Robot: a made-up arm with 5 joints. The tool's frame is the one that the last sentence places.
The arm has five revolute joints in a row. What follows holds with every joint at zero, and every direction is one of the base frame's. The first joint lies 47.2 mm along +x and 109.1 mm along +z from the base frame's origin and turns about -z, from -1.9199 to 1.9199 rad. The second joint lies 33 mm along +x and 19.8 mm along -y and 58.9 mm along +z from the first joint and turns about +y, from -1.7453 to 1.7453 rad. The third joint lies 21.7 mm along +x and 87.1 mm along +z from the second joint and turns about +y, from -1.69 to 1.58 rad. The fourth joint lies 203.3 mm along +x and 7.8 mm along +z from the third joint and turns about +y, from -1.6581 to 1.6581 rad. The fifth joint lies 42 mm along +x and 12.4 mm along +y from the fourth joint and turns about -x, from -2.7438 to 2.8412 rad. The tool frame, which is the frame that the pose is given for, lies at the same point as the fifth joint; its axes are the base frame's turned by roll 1.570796, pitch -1.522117 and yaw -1.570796 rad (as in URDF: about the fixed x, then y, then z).
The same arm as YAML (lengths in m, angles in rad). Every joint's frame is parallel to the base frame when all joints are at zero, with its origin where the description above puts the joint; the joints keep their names.
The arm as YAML. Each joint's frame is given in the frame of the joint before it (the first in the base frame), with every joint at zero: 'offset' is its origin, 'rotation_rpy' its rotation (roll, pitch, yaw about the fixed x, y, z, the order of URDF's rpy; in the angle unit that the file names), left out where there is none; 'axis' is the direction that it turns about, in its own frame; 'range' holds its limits. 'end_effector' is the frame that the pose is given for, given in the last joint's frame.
length_unit: m
angle_unit: rad
chain:
  - id: joint 1
    offset: [0.0472, 0.0, 0.1091]
    axis: "-z"
    range: [-1.9199, 1.9199]
  - id: joint 2
    offset: [0.033, -0.0198, 0.0589]
    axis: "+y"
    range: [-1.7453, 1.7453]
  - id: joint 3
    offset: [0.0217, 0.0, 0.0871]
    axis: "+y"
    range: [-1.69, 1.58]
  - id: joint 4
    offset: [0.2033, 0.0, 0.0078]
    axis: "+y"
    range: [-1.6581, 1.6581]
  - id: joint 5
    offset: [0.042, 0.0124, 0.0]
    axis: "-x"
    range: [-2.7438, 2.8412]
end_effector:
  offset: [0.0, 0.0, 0.0]
  rotation_rpy: [1.5708, -1.5221, -1.5708]

